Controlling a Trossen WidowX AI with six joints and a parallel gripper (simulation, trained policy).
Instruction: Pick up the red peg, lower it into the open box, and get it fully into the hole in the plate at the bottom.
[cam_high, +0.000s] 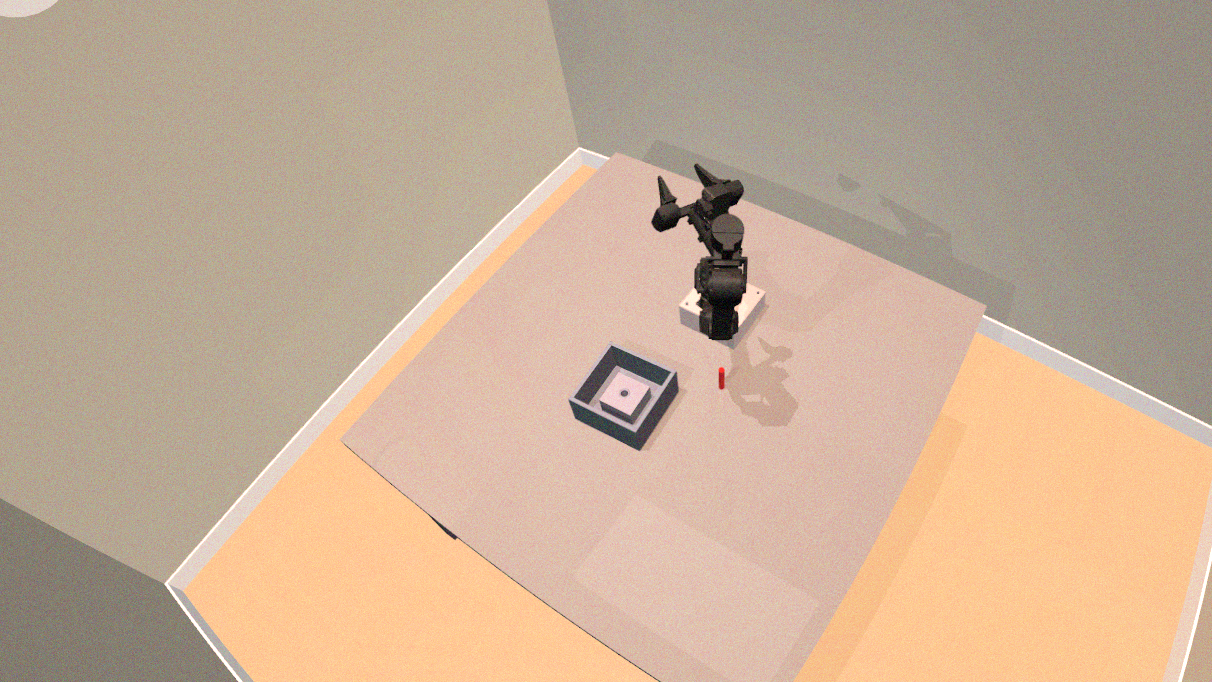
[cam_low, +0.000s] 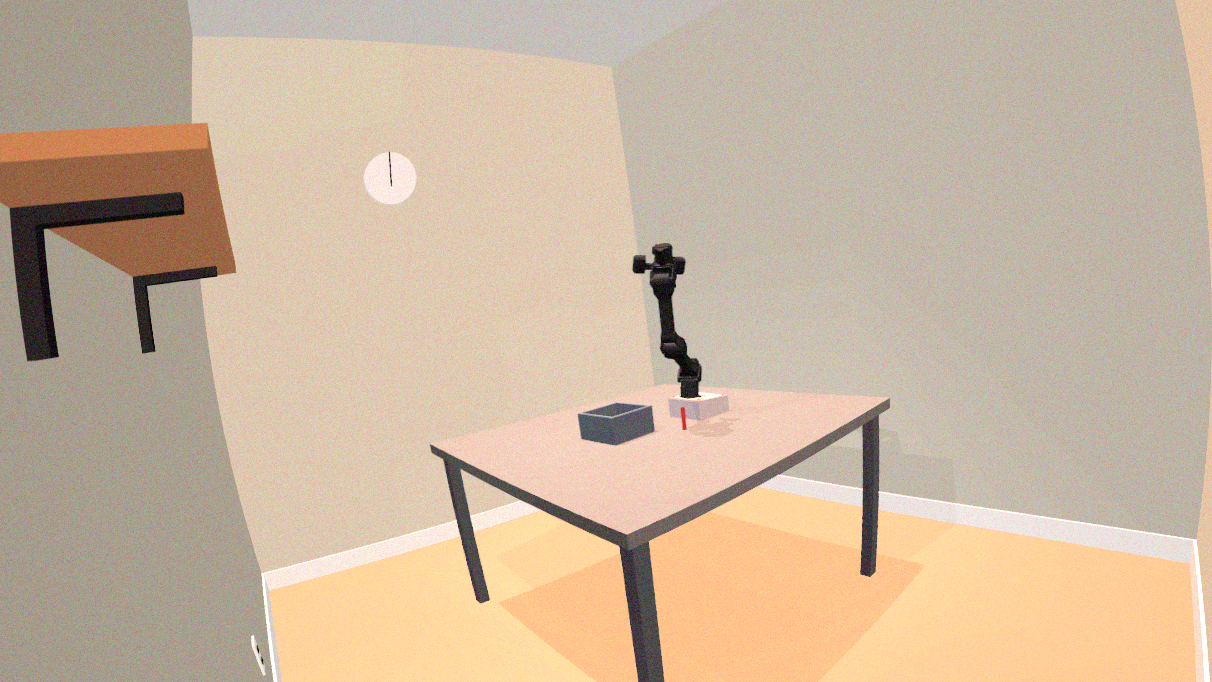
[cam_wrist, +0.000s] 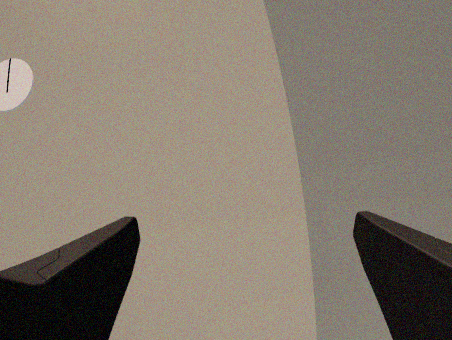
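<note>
Right now the red peg is 30 mm ahead of my gripper tip, 130 mm to the left of it and 580 mm below it. Also, from my gripper tip: dark grey box: 230 mm ahead, 10 mm to the right, 590 mm below; then pale plate: 230 mm ahead, 10 mm to the right, 570 mm below.
</note>
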